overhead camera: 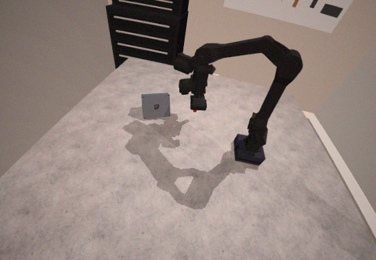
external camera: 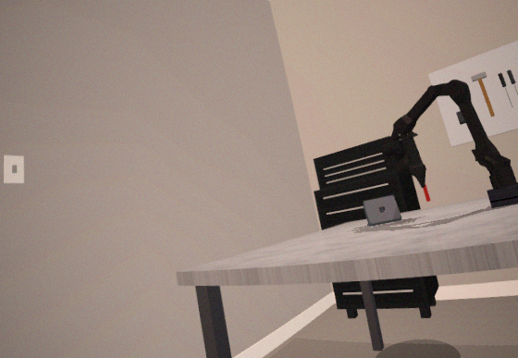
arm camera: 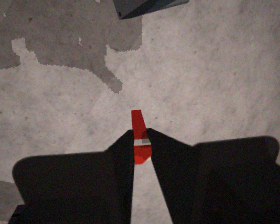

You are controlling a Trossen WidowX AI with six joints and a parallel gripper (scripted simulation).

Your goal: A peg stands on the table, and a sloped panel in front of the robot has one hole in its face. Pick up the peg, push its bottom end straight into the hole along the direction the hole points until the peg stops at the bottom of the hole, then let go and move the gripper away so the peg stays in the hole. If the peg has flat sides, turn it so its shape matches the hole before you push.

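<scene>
The grey sloped panel is 180 mm ahead of my gripper tip, 70 mm below it and 40 mm to the right of it. From my gripper tip the other things lie so: red peg right at my gripper tip.
</scene>
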